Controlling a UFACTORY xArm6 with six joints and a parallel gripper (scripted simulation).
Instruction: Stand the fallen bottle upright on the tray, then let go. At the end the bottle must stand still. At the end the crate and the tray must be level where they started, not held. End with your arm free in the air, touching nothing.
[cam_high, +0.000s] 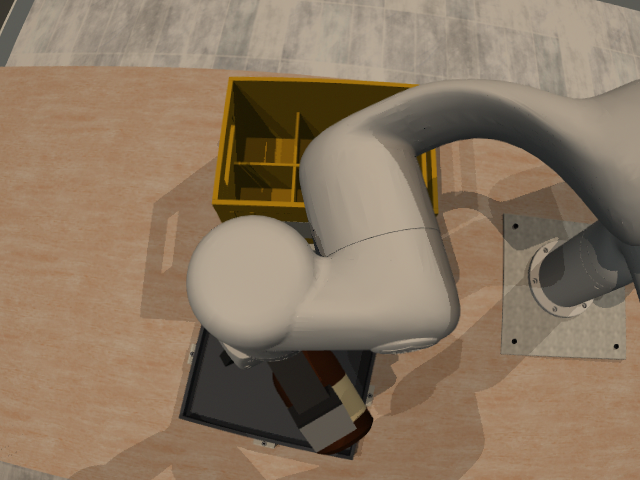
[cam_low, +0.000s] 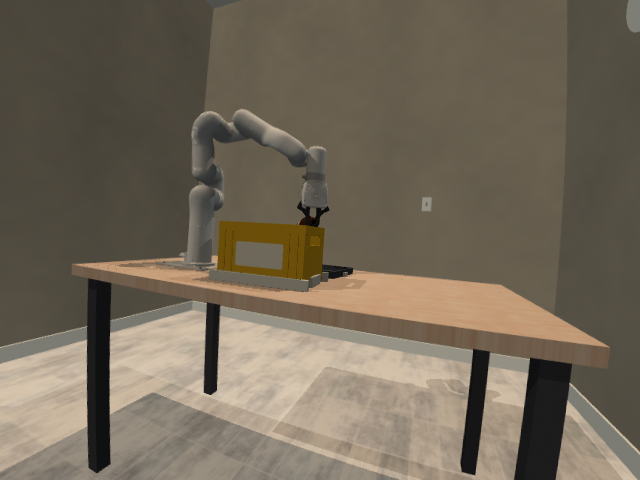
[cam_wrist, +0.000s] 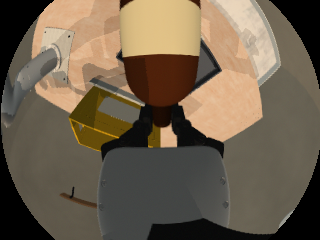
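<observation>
Now: hand 3 cm past the brown bottle, 5 cm to the right of it and 2 cm above it. From my hand the other things lie so: yellow crate 7 cm behind, 24 cm to the right, 12 cm below; then dark tray 2 cm ahead, 4 cm to the left, 19 cm below.
</observation>
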